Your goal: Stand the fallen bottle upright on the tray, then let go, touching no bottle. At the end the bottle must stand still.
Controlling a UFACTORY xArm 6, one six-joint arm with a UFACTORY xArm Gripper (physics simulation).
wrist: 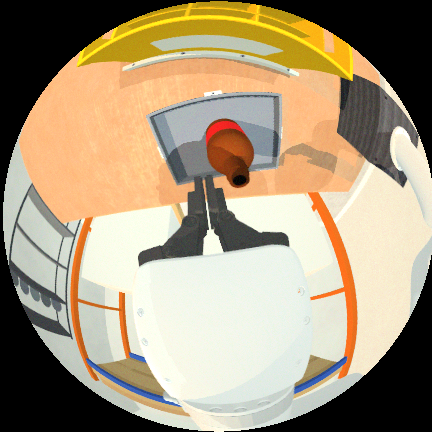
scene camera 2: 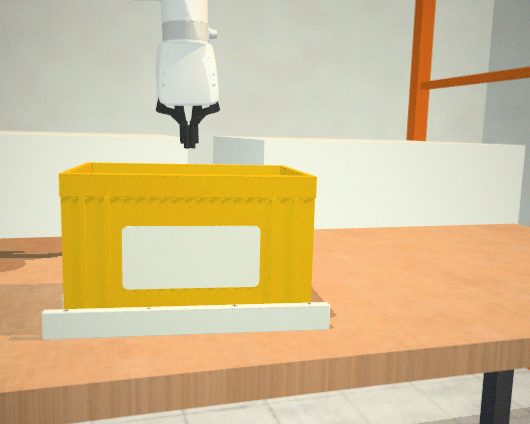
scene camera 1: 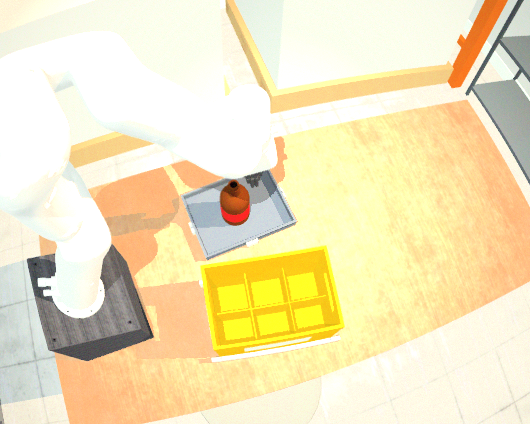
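Where they show: gripper, fingertip midpoint: (wrist: 204, 186) (scene camera 2: 189, 148) (scene camera 1: 253, 181); arm's base at its link origin: (scene camera 1: 77, 291).
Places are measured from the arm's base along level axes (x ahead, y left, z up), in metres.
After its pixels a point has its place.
Note:
The brown bottle (scene camera 1: 235, 202) @(z -0.068, x 0.395, y 0.175 m) (wrist: 230, 147) @(z -0.066, x 0.403, y 0.176 m) with a red band stands upright on the grey tray (scene camera 1: 215, 240) @(z -0.180, x 0.331, y 0.134 m) (wrist: 182, 120) @(z -0.180, x 0.478, y 0.166 m), its open mouth facing up. Tray floor shows around its base. It does not show in scene camera 2, where the crate hides the tray area. My gripper (scene camera 1: 254, 184) @(z 0.007, x 0.439, y 0.181 m) (scene camera 2: 189, 146) @(z 0.007, x 0.439, y 0.181 m) (wrist: 204, 186) @(z 0.007, x 0.439, y 0.181 m) is shut with nothing between the fingers. Its fingertips are beside the bottle's neck, to the right of it in scene camera 1 and to the left in the wrist view, with a gap between them and the bottle.
A yellow crate (scene camera 1: 335, 310) @(z -0.029, x 0.549, y -0.139 m) (scene camera 2: 190, 210) @(z -0.048, x 0.416, y -0.174 m) (wrist: 200, 32) with several compartments stands near the tray on the wooden table (scene camera 1: 400, 200) @(z -0.185, x 0.864, y 0.145 m) (scene camera 2: 425, 280) @(z -0.185, x 0.792, y -0.009 m). A white strip (scene camera 2: 185, 322) @(z -0.170, x 0.410, y -0.186 m) (wrist: 210, 54) @(z -0.158, x 0.430, y 0.021 m) runs along the crate's foot. The dark robot pedestal (scene camera 1: 90, 330) @(z -0.001, x 0.021, y -0.091 m) (wrist: 370, 120) @(z -0.074, x 0.104, y 0.023 m) stands at the left in scene camera 1.

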